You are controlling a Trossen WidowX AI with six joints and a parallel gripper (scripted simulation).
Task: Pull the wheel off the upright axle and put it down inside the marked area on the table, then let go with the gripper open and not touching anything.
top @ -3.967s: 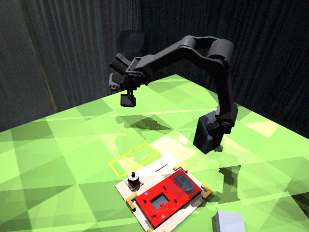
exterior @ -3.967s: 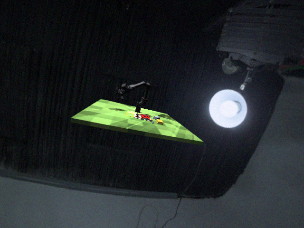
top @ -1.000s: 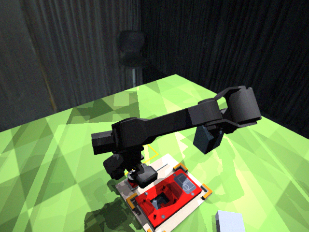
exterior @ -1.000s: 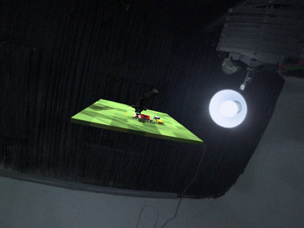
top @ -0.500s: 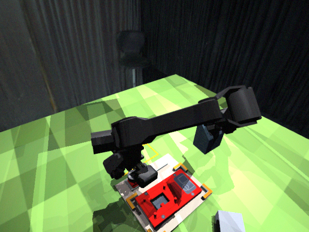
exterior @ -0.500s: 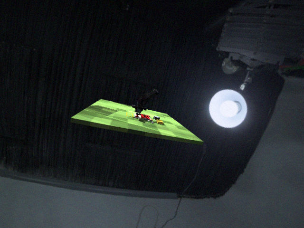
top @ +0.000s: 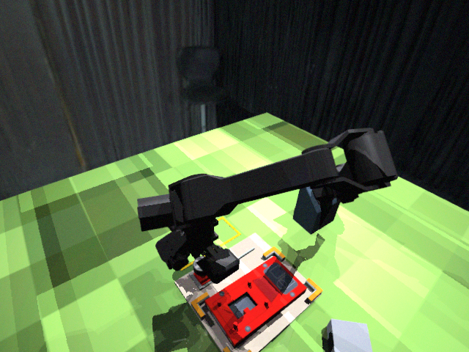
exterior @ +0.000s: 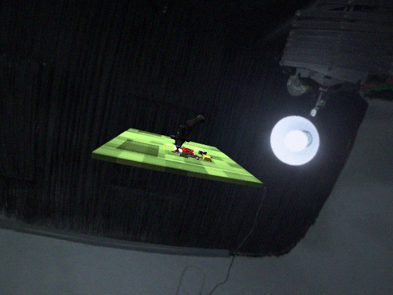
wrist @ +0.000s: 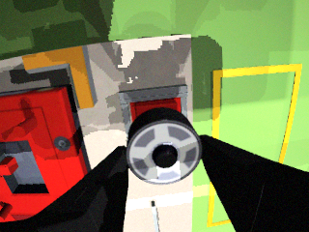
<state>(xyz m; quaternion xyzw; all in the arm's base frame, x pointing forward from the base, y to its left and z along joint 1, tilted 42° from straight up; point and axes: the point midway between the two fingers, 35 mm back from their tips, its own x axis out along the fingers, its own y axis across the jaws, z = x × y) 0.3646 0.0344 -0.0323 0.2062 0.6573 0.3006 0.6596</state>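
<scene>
Now: gripper tip 10 mm above the black axle. Also, from my gripper tip: grey block (280 mm to the left, 170 mm behind, 30 mm below); wheel (right at my gripper tip).
</scene>
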